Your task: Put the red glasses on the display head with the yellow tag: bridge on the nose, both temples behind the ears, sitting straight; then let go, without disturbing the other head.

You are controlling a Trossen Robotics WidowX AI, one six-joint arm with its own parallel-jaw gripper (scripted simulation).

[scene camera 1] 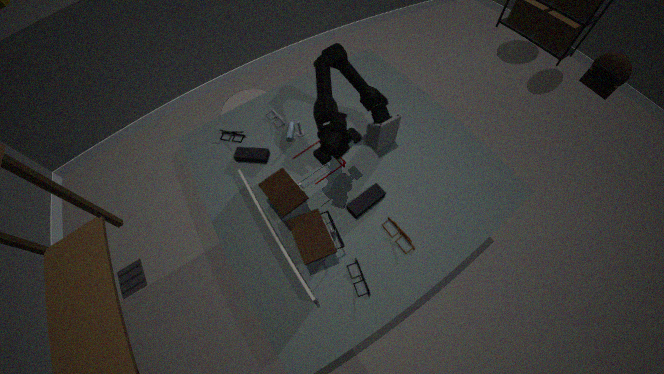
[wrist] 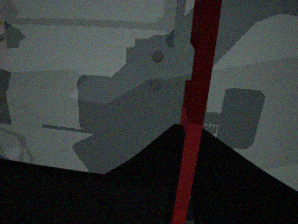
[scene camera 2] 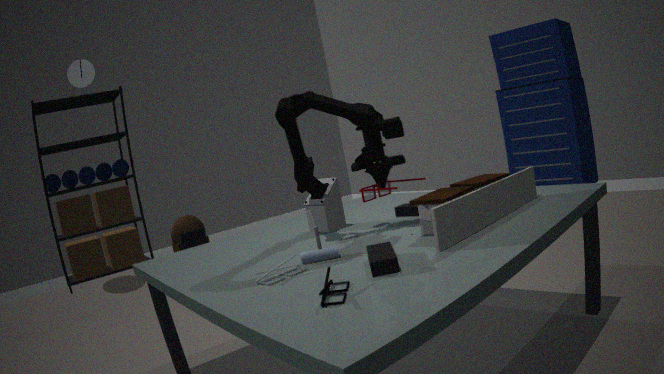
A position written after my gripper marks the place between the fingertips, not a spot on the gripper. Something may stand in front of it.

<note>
In view: my gripper (scene camera 2: 382, 189).
My gripper shows as well in the wrist view (wrist: 185, 135).
</note>
